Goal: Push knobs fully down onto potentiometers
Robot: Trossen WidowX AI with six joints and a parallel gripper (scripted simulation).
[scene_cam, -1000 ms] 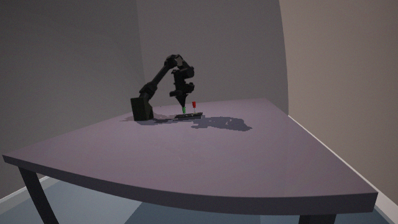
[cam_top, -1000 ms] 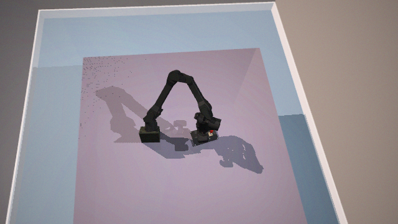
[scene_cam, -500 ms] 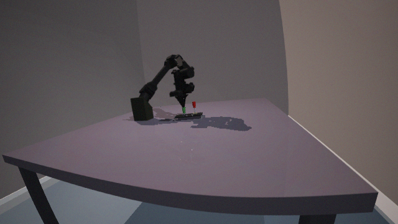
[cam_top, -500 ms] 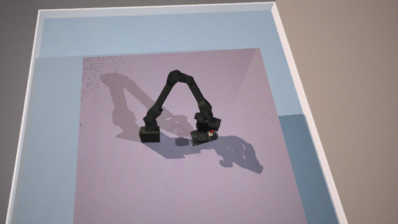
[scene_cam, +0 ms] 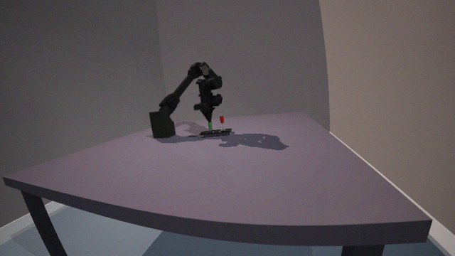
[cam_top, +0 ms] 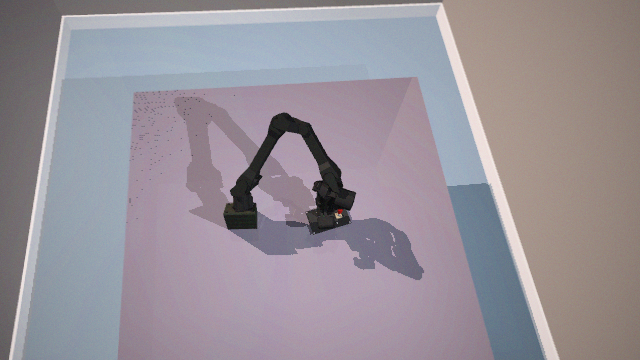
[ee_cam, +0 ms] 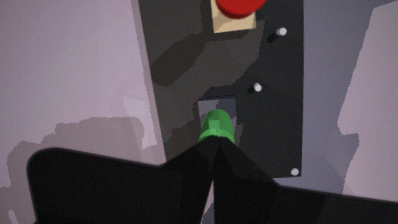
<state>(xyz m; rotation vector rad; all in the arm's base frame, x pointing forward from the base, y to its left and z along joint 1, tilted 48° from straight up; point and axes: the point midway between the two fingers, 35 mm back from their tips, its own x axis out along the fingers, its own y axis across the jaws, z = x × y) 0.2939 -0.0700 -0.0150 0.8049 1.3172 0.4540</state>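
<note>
My gripper tip is now 20 mm above the green knob. Also, from my gripper tip: red knob 70 mm ahead, 10 mm to the right, 10 mm above.
</note>
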